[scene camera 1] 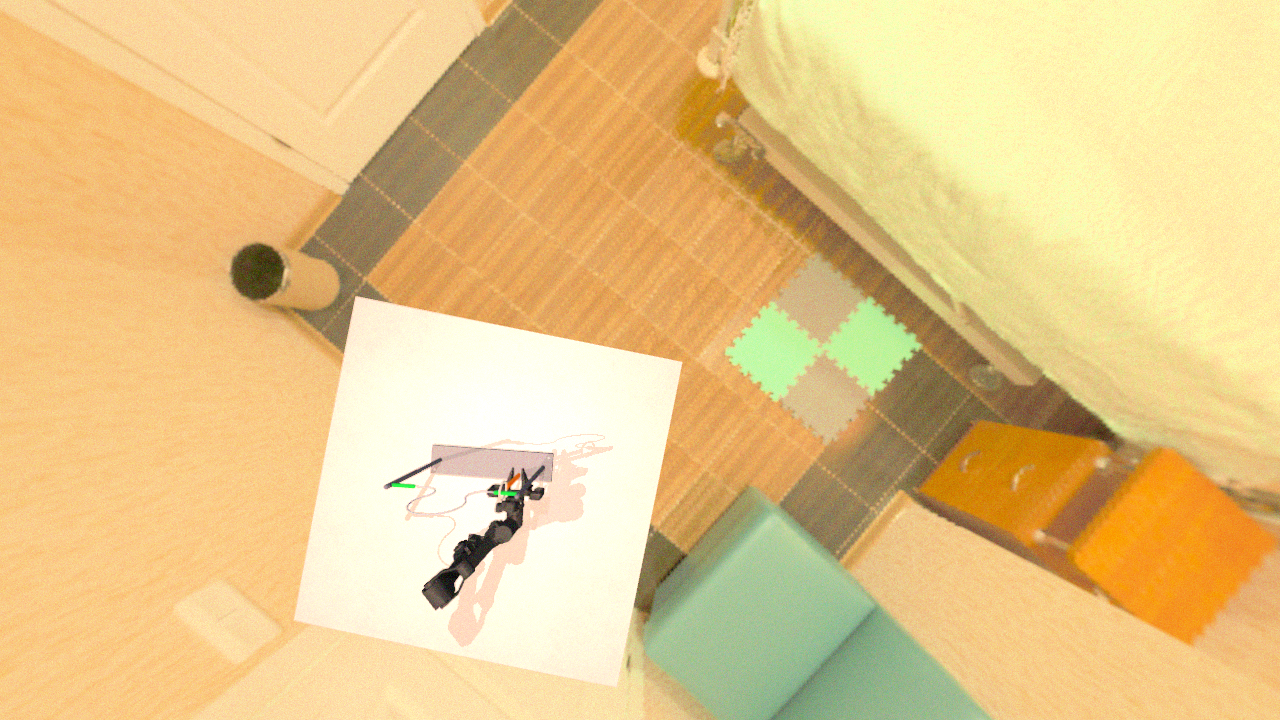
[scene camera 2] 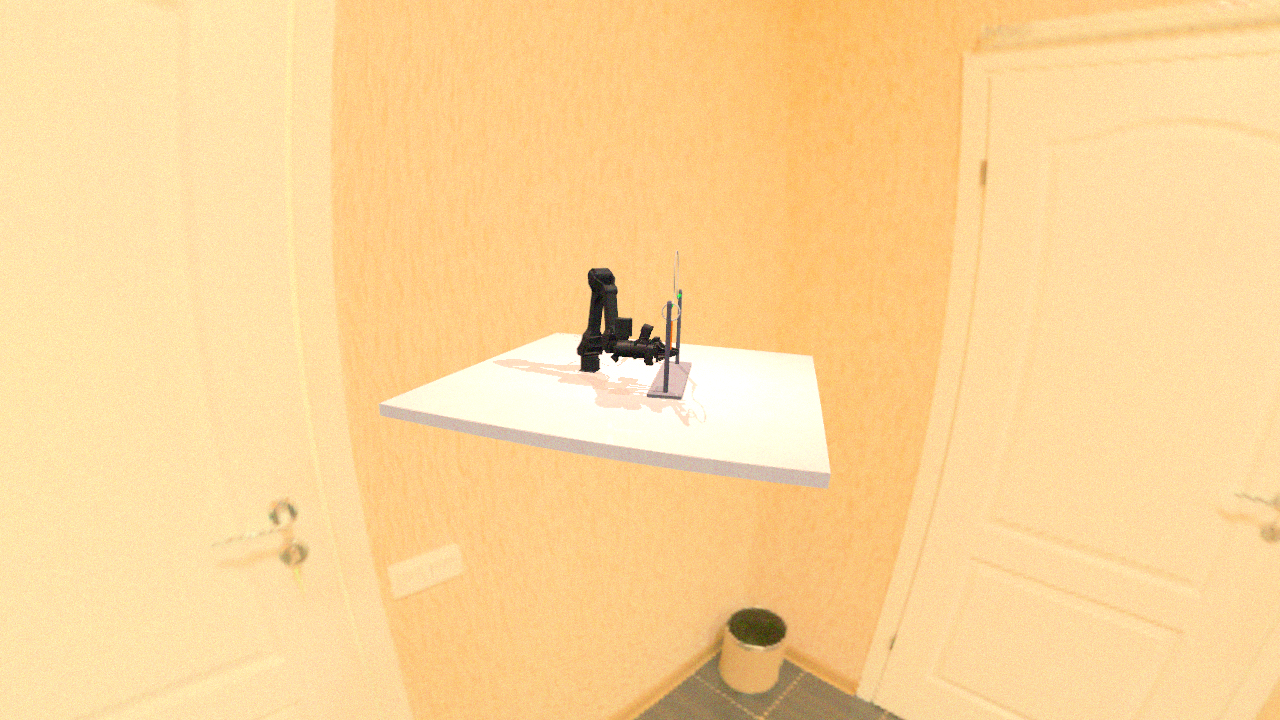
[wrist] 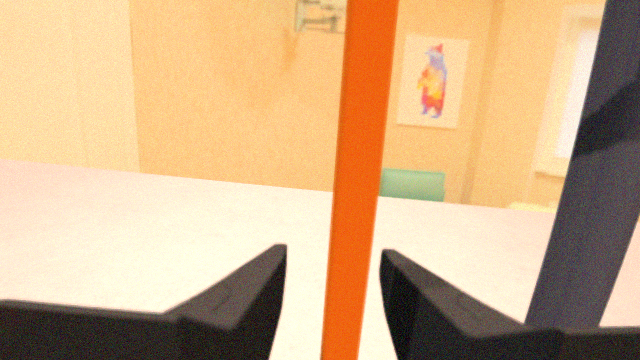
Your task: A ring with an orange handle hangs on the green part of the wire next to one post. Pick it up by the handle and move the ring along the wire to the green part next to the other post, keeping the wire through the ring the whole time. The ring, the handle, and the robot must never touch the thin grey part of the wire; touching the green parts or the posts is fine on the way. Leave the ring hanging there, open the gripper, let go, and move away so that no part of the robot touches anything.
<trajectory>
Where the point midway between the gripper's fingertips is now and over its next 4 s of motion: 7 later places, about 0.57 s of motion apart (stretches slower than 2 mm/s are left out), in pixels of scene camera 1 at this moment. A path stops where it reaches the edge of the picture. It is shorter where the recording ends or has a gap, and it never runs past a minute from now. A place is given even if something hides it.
The gripper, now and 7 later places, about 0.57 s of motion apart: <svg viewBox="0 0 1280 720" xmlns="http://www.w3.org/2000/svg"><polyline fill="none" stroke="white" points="517,467 515,469 513,469 508,468 499,468 483,468 467,472 447,485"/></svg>
</trajectory>
